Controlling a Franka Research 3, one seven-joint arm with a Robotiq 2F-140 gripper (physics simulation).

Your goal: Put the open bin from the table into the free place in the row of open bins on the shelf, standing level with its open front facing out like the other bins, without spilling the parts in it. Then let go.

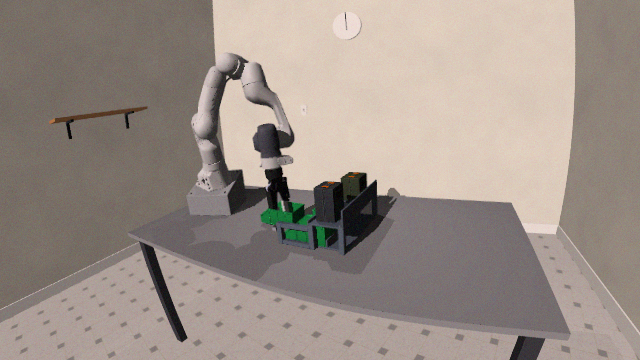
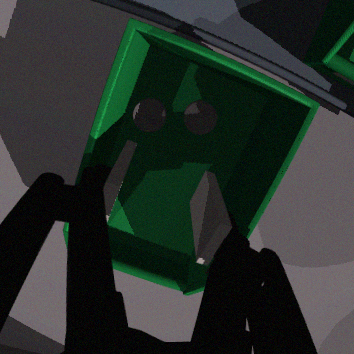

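Note:
The open bin (image 1: 270, 217) (image 2: 117, 95) is green and sits directly under my gripper (image 1: 279, 206) (image 2: 164, 173). Both fingers reach inside it and stand spread, braced against its inner side walls, so the gripper holds it from within. It looks about level and close in front of the shelf (image 1: 312, 237) (image 2: 270, 68); its height above the table is hard to judge. Two dark round parts (image 2: 149, 115) (image 2: 200, 117) lie inside it. Other green bins (image 1: 297, 234) (image 2: 345, 60) stand in the shelf. The free place is not clearly visible.
A dark box (image 1: 328, 202) and an olive box (image 1: 354, 186) with orange marks stand on top of the shelf. Its tall back panel (image 1: 357, 212) rises on the right. The grey table (image 1: 425, 260) extends around it; the robot base (image 1: 210, 201) stands at the left.

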